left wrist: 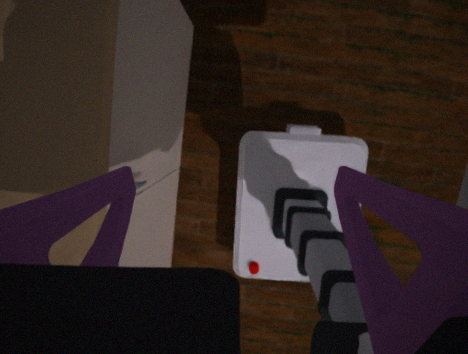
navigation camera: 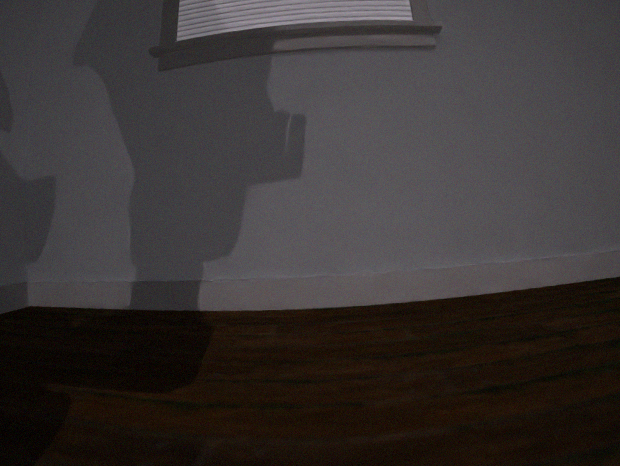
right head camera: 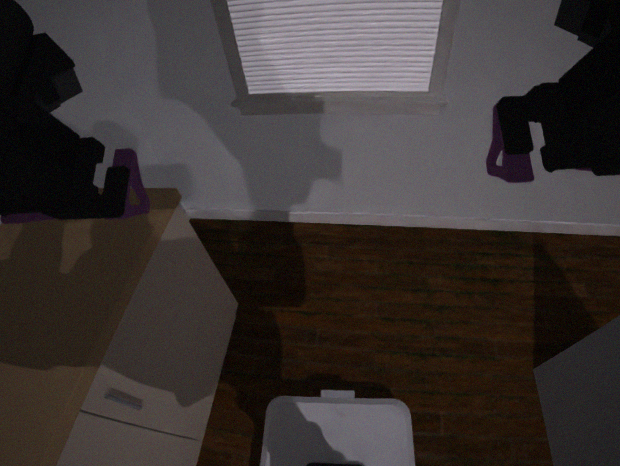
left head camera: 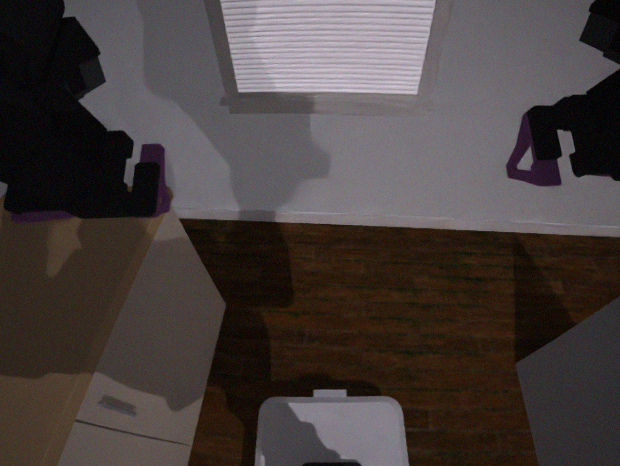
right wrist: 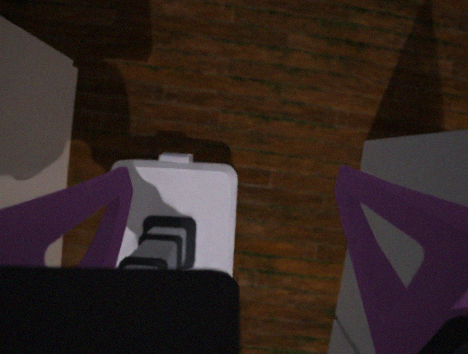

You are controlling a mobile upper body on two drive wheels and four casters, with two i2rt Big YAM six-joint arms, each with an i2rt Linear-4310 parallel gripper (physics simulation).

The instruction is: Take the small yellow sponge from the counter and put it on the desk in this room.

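Places are measured from the left arm's base along level axes (x ahead, y right, z down), in centimetres.
Where they show: left gripper, fingertip midpoint: [left wrist: 234,177] [right head camera: 110,209] [left head camera: 126,207]; right gripper, fingertip midpoint: [right head camera: 532,165] [left head camera: 547,170] [right wrist: 233,178].
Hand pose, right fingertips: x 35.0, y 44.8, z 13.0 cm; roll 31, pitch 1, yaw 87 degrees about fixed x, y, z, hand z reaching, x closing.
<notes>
After its pixels a point has its place.
The small yellow sponge does not show in these views, and neither does anything I can tell is the desk. The counter [left head camera: 45,320] {z 50.0, x 32.8, y -40.9 cm} [right head camera: 40,315] {z 50.0, x 32.5, y -45.9 cm} [left wrist: 55,100] {z 50.0, x 37.4, y -34.4 cm}, with a tan top and pale cabinet front, stands at the left. My left gripper [left head camera: 102,214] [right head camera: 80,216] [left wrist: 234,177] {z 14.8, x 32.2, y -1.3 cm} is open and empty; in the head views it overlaps the counter's far end. My right gripper [left head camera: 576,176] [right head camera: 546,172] {z 13.0, x 35.0, y 44.8 cm} [right wrist: 233,178] {z 13.0, x 35.0, y 44.8 cm} is open and empty, at the upper right of the head views, in front of the wall. It hangs high above the floor.
A wall with a blind-covered window [left head camera: 328,50] {z 38.2, x 136.7, y 24.1 cm} [right head camera: 335,50] {z 38.5, x 136.7, y 23.8 cm} [navigation camera: 295,15] {z 52.0, x 136.6, y 24.4 cm} stands ahead. A grey furniture block [left head camera: 576,395] {z 106.4, x 26.0, y 109.8 cm} [right head camera: 586,405] {z 111.3, x 26.6, y 109.9 cm} [right wrist: 425,165] {z 92.6, x 36.8, y 110.7 cm} stands at the right. My white base [left head camera: 350,425] {z 115.1, x 22.1, y 29.3 cm} [right head camera: 360,430] {z 115.0, x 21.0, y 30.6 cm} [left wrist: 320,155] {z 115.0, x 24.4, y 28.8 cm} [right wrist: 210,200] {z 115.0, x 17.9, y 38.2 cm} stands on the wooden floor [left head camera: 400,300] {z 141.0, x 83.1, y 60.8 cm} [navigation camera: 350,400] {z 141.0, x 76.9, y 27.7 cm} between it and the counter.
</notes>
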